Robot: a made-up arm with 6 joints.
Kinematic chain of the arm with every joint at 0, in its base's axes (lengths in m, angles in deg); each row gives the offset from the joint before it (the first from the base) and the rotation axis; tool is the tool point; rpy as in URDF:
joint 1: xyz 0 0 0.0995 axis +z
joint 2: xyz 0 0 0 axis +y
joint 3: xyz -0.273 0 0.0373 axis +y
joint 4: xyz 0.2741 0 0.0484 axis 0.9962 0 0.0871
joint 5: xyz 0 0 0 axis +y
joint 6: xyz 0.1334 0 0.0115 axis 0.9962 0 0.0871
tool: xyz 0 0 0 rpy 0 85 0
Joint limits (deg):
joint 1: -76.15..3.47
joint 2: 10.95..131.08
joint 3: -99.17..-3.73
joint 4: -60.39..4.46
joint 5: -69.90..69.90
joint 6: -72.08..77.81
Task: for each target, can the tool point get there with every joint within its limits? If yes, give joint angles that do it. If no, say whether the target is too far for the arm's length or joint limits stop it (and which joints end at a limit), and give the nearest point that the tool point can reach.
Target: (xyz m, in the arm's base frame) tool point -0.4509 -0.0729 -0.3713
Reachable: no: joint limits stop it (at a limit: joint 1, joint 2, joint 4) | nearest point -0.0625 -0.0948 -0.0669 | short by 0.494 m
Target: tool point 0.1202 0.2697 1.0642
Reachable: no: too far | nearest point 0.0091 0.1470 0.6814 | short by 0.417 m
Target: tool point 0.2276 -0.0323 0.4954
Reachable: yes | joints -13.44 51.74 -56.64 -17.45 -32.41 -19.46
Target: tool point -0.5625 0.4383 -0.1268
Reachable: no: too far | nearest point -0.0790 0.0096 0.0065 | short by 0.660 m
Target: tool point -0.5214 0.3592 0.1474
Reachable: no: joint limits stop it (at a limit: joint 2, joint 3, joint 5) | nearest point -0.3532 0.2433 0.5025 | short by 0.410 m
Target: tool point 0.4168 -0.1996 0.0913
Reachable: yes | joints -21.69 120.17 -89.29 -17.47 51.37 -19.60
